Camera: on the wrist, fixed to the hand. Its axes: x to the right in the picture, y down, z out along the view.
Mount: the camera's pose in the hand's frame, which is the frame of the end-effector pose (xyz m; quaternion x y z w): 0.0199 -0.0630 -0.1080 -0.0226 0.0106 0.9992 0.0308
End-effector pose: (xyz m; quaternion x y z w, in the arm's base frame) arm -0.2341 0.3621 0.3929 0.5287 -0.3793 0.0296 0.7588
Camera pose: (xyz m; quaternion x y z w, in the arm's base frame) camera -0.1331 0.4164 0.3393 -0.3802 -0.5326 0.7561 0.0098
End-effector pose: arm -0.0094 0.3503 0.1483 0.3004 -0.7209 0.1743 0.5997
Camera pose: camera 0.1111 0.3641 0.1845 0.7265 0.3200 -0.5915 0.1413
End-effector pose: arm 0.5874 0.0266 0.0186 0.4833 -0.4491 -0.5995 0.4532
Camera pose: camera 0.6846 0.0080 -0.0603 -0.4377 -0.4784 0.4293 0.6287
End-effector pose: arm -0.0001 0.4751 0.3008 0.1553 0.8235 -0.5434 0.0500
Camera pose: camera -0.0291 0.5547 0.3949 0.8322 -0.1170 0.0535 0.5393
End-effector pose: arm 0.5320 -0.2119 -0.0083 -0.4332 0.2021 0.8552 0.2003
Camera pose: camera 0.6251 -0.2118 -0.0941 -0.1750 -0.4219 -0.2265 0.8603
